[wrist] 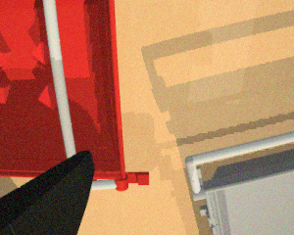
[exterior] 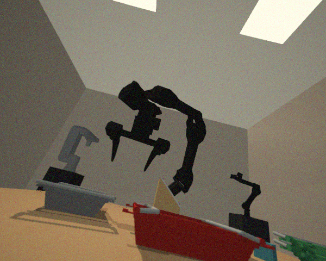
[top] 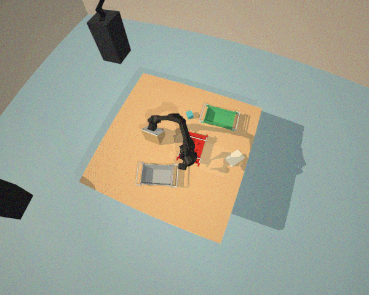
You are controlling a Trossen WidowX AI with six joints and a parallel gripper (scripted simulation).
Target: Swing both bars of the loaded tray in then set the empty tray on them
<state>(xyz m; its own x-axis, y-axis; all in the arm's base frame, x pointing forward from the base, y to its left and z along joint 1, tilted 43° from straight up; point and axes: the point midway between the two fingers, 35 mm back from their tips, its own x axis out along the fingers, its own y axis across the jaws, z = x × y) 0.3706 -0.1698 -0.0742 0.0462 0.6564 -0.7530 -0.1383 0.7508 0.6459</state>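
The grey tray is 18 cm behind my gripper tip, 16 cm to the right of it and 10 cm below it. Also, from my gripper tip: teal block (15 cm behind, 48 cm to the left, 12 cm below); then flat piece (37 cm ahead, 23 cm to the left, 14 cm below).
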